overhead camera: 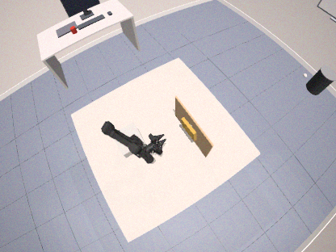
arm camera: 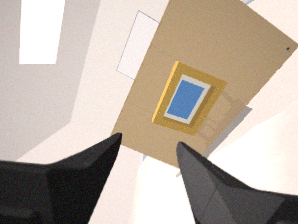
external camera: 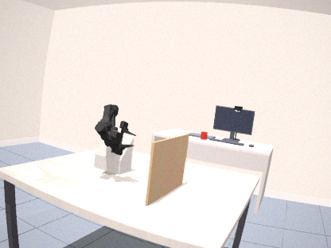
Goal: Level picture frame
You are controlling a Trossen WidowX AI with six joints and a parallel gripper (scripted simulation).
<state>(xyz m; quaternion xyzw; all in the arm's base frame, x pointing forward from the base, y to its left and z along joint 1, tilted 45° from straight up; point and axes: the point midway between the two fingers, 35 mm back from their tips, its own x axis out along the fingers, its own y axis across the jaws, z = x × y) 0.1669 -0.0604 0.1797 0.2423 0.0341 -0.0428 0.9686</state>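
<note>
The picture frame lies 200 mm ahead of my gripper tip, 40 mm to the right of it and 90 mm below it. From my gripper tip the other things lie so: wall board: 210 mm ahead, 40 mm to the right, 100 mm below.
</note>
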